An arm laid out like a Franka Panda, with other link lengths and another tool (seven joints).
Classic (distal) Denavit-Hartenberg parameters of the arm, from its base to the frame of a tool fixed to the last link. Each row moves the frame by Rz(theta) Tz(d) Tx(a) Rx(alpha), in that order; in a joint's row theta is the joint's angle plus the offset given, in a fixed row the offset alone. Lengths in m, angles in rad.
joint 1: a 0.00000; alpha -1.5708; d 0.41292; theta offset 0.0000
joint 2: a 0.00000; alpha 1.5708; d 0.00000; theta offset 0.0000
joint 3: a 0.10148; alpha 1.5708; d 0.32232; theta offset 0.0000
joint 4: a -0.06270; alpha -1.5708; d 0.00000; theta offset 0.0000
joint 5: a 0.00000; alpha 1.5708; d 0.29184; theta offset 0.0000
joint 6: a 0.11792; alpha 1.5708; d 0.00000; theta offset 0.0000
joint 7: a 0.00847; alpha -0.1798; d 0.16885; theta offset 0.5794
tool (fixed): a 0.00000; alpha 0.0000; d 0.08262; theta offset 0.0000
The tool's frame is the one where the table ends.
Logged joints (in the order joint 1, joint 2, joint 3, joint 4, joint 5, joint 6, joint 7), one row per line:
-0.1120, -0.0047, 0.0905, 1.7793, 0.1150, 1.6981, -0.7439
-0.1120, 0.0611, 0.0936, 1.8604, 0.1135, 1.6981, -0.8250
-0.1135, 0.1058, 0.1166, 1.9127, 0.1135, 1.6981, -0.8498
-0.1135, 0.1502, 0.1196, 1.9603, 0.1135, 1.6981, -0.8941
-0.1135, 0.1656, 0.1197, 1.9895, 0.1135, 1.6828, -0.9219
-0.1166, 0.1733, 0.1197, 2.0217, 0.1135, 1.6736, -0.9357
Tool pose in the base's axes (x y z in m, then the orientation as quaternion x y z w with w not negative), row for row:
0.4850, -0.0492, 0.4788, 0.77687, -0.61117, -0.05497, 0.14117
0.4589, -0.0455, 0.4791, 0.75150, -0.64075, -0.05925, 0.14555
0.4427, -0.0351, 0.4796, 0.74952, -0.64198, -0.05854, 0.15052
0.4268, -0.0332, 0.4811, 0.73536, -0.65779, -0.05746, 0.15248
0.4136, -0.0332, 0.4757, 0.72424, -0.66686, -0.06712, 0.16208
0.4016, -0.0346, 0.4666, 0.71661, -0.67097, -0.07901, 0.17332
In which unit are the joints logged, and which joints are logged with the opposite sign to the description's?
The joints are logged in radians. Opposite sign: joint 2, joint 4, joint 5, joint 7.
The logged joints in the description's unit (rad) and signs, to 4 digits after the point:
-0.1120, 0.0047, 0.0905, -1.7793, -0.1150, 1.6981, 0.7439
-0.1120, -0.0611, 0.0936, -1.8604, -0.1135, 1.6981, 0.8250
-0.1135, -0.1058, 0.1166, -1.9127, -0.1135, 1.6981, 0.8498
-0.1135, -0.1502, 0.1196, -1.9603, -0.1135, 1.6981, 0.8941
-0.1135, -0.1656, 0.1197, -1.9895, -0.1135, 1.6828, 0.9219
-0.1166, -0.1733, 0.1197, -2.0217, -0.1135, 1.6736, 0.9357

